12 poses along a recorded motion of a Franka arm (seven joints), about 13 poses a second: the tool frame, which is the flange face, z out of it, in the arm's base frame.
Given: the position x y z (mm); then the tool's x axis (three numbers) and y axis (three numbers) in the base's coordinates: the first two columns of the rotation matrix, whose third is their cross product.
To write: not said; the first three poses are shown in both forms.
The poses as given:
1: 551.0 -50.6 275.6 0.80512 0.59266 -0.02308 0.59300 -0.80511 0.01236
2: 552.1 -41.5 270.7 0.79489 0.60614 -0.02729 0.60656 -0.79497 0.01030
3: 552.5 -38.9 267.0 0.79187 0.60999 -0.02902 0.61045 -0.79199 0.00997
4: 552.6 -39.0 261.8 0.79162 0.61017 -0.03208 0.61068 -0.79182 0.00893
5: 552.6 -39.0 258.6 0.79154 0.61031 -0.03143 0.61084 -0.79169 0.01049
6: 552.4 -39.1 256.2 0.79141 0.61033 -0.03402 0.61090 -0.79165 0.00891
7: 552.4 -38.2 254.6 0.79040 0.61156 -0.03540 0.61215 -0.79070 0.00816
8: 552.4 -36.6 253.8 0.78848 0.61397 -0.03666 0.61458 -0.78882 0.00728
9: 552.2 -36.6 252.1 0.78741 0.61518 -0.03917 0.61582 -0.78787 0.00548
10: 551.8 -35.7 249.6 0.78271 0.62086 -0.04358 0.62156 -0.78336 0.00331
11: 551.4 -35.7 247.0 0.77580 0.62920 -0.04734 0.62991 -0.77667 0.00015
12: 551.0 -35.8 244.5 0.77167 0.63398 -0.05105 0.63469 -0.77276 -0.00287
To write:
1: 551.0 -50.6 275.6 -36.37 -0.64 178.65
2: 552.1 -41.5 270.7 -37.35 -0.89 178.58
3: 552.5 -38.9 267.0 -37.63 -0.97 178.53
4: 552.6 -39.0 261.8 -37.65 -1.14 178.47
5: 552.6 -39.0 258.6 -37.66 -1.06 178.42
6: 552.4 -39.1 256.2 -37.67 -1.23 178.40
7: 552.4 -38.2 254.6 -37.76 -1.32 178.39
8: 552.4 -36.6 253.8 -37.93 -1.40 178.38
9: 552.2 -36.6 252.1 -38.03 -1.58 178.37
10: 551.8 -35.7 249.6 -38.45 -1.84 178.30
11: 551.4 -35.7 247.0 -39.07 -2.10 178.28
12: 551.0 -35.8 244.5 -39.44 -2.37 178.27
